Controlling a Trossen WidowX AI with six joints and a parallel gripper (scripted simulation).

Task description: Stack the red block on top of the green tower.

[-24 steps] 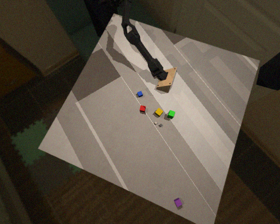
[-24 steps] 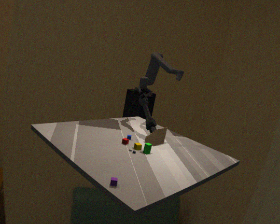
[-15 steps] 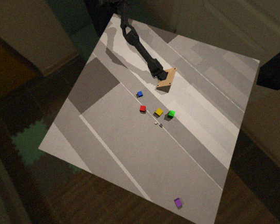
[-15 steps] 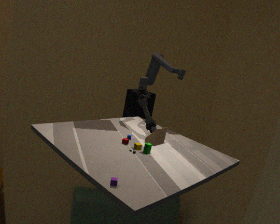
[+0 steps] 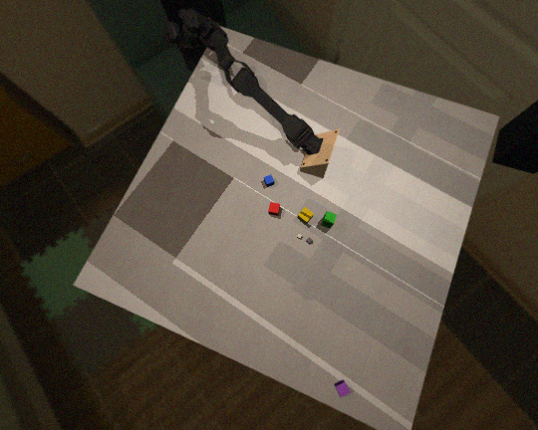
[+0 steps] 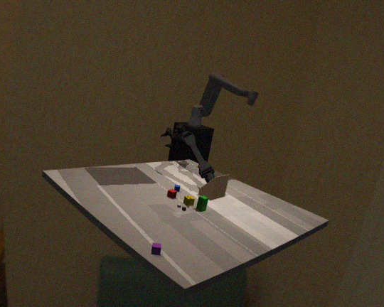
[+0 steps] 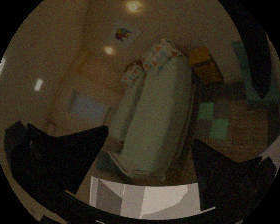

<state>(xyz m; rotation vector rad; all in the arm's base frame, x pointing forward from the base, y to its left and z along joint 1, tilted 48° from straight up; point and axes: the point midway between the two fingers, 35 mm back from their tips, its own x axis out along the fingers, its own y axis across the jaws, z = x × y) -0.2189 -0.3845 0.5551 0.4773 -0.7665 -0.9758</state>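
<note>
Right now the red block is 490 mm ahead of my gripper tip, 630 mm to the left of it and 130 mm below it. From my gripper tip the other things lie so: yellow block 470 mm ahead, 750 mm to the left, 130 mm below; then purple block 1010 mm ahead, 1060 mm to the left, 130 mm below; then blue block 380 mm ahead, 570 mm to the left, 130 mm below.
</note>
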